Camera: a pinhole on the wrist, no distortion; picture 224 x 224 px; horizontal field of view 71.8 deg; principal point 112.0 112.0 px. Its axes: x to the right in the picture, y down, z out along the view. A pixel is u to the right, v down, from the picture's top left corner.
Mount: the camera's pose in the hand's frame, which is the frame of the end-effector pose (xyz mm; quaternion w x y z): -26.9 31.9 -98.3 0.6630 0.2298 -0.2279 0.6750
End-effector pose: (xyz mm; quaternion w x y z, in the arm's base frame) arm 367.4 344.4 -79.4 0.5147 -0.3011 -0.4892 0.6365
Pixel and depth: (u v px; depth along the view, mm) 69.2 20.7 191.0
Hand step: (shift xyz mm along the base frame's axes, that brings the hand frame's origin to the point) 1.3 76.2 134.1
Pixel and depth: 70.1 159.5 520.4
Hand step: -4.0 -245.4 429.2
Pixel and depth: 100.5 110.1 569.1
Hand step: -158.4 -118.8 435.4
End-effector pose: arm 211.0 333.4 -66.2 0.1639 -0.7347 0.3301 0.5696
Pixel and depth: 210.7 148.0 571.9
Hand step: -420.1 427.3 -23.9
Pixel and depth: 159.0 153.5 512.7
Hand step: -206.2 414.0 12.4
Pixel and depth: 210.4 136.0 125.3
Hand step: -54.2 31.4 31.7
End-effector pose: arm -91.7 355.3 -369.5 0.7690 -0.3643 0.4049 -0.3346
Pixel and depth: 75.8 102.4 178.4
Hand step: -15.5 -40.1 103.8
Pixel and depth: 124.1 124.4 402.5
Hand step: 140.1 17.7 276.8
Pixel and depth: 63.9 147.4 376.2
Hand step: -2.5 -24.9 335.8
